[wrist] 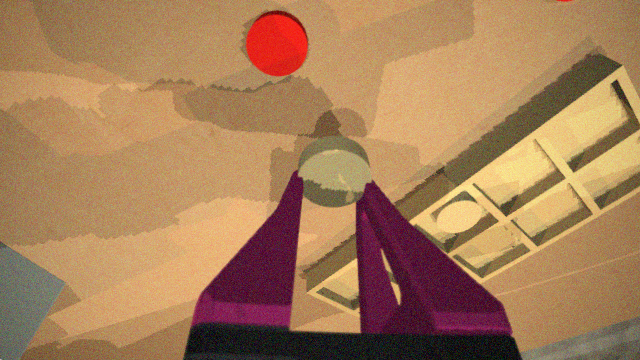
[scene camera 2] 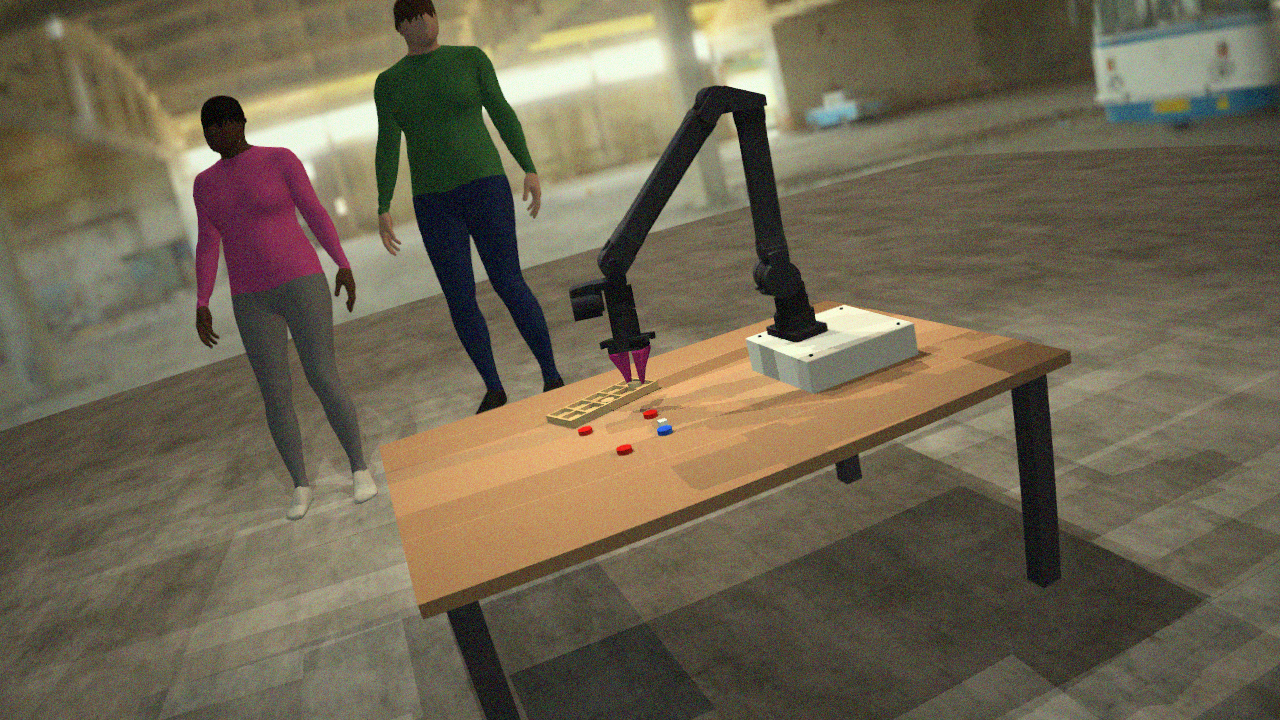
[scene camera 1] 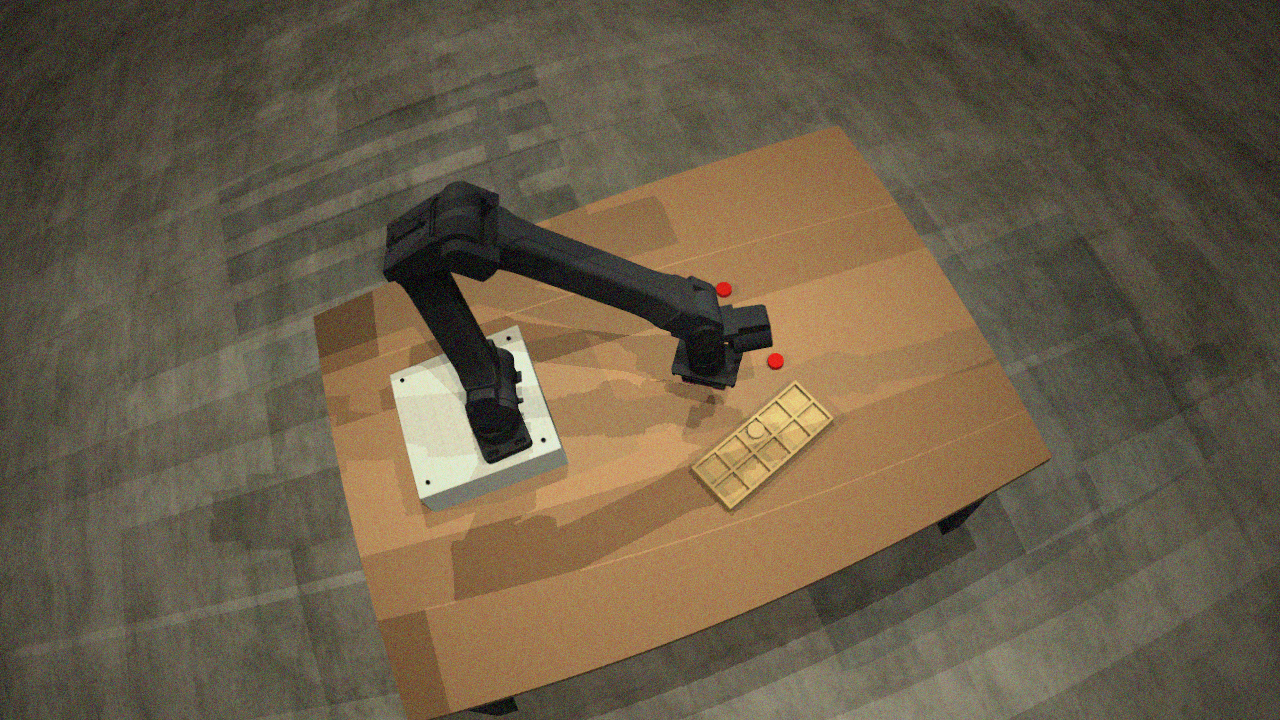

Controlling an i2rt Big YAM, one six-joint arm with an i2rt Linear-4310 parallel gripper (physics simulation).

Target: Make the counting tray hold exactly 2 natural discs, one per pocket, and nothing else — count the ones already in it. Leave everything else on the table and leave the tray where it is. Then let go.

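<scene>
A natural disc (wrist: 334,172) (scene camera 2: 634,384) is pinched between the magenta fingertips of my gripper (wrist: 330,183) (scene camera 2: 636,382). The gripper is shut on it and holds it above the table, beside the tray's long side in the wrist view. In scene camera 1 the fingertips are hidden under the wrist. The wooden counting tray (scene camera 1: 711,488) (scene camera 2: 559,419) (wrist: 532,117) has two rows of pockets. Another natural disc (scene camera 1: 756,429) (wrist: 459,216) lies in one pocket of the row nearer the gripper. The other pockets that show clearly look empty.
Red discs (scene camera 1: 723,289) (scene camera 1: 775,360) (scene camera 2: 585,430) (scene camera 2: 623,449) (scene camera 2: 649,413) (wrist: 277,44) lie on the table. A blue disc (scene camera 2: 665,429) has a small pale thing (scene camera 2: 662,420) close behind it. The arm stands on a white box (scene camera 1: 438,429) (scene camera 2: 859,358).
</scene>
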